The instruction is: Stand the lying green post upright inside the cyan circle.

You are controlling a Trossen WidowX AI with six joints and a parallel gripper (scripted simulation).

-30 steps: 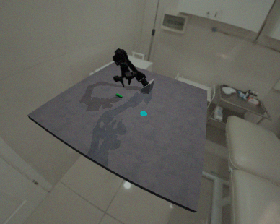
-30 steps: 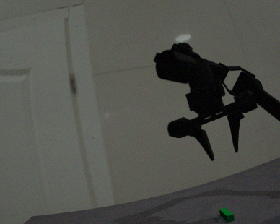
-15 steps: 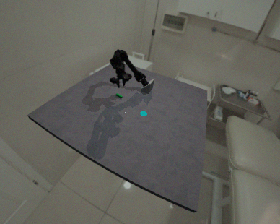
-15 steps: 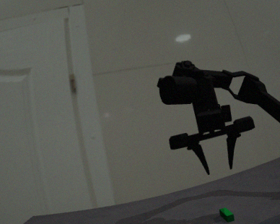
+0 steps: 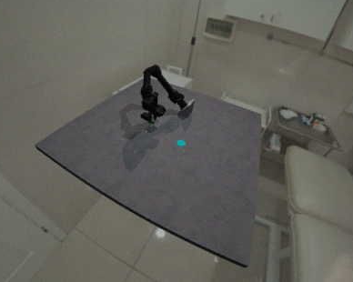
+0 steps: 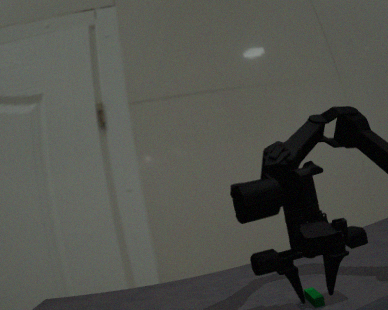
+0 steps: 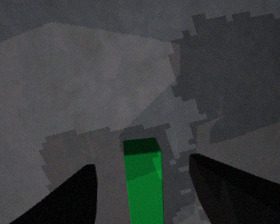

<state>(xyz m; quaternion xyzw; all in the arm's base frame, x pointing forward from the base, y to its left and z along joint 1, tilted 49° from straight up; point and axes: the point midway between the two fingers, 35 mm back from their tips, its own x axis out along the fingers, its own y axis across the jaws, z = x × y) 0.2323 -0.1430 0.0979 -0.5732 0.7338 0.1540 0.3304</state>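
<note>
Right now the cyan circle is 11 cm ahead of my gripper tip, 25 cm to the left of it and 1 cm below it. Also, from my gripper tip: green post (1 cm behind, 2 cm to the right).
</note>
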